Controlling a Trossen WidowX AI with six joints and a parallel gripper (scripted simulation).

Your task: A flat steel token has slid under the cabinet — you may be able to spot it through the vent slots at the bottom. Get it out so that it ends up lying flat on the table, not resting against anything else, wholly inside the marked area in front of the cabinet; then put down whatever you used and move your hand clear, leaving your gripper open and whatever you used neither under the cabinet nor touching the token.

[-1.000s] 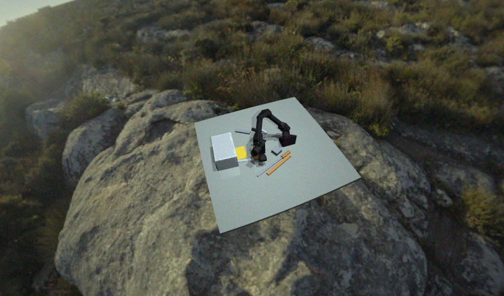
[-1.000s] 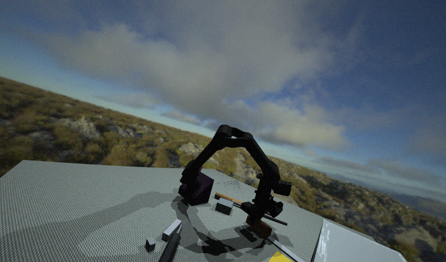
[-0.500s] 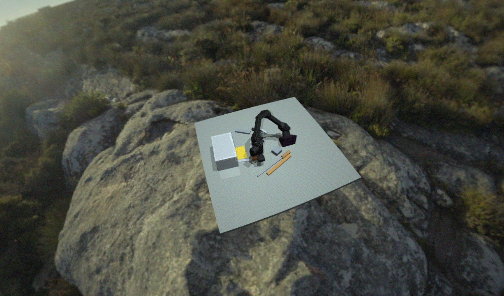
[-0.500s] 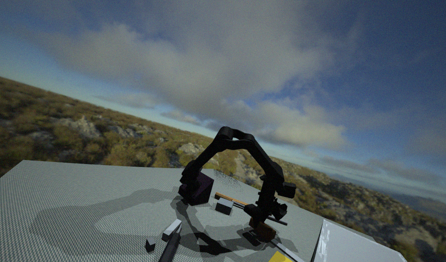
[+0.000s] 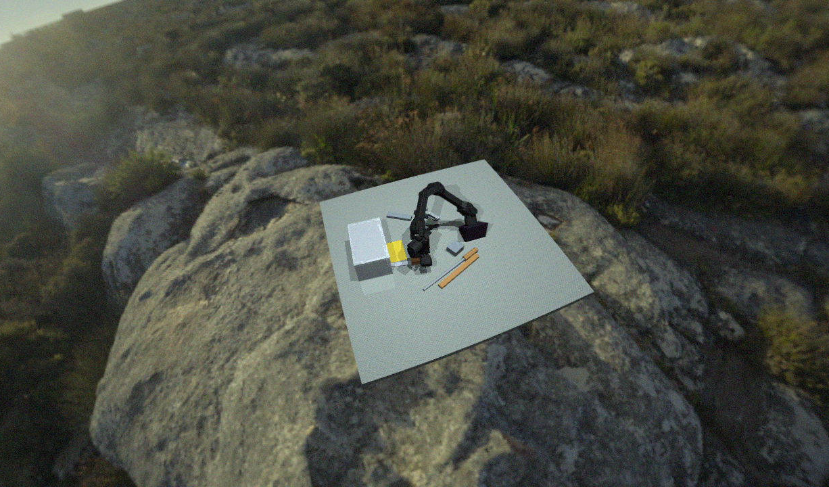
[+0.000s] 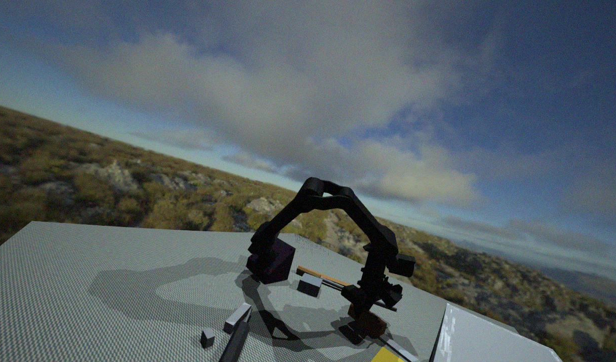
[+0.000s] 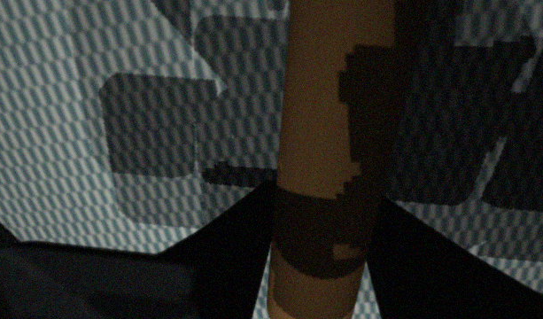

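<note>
My gripper tip is 19 cm past the grey block and 1 cm below it. The rest, counted from my gripper tip: grey bar 19 cm behind, 29 cm to the right; small grey cube 17 cm behind, 37 cm to the right; wooden stick 15 cm behind, 14 cm to the left.
</note>
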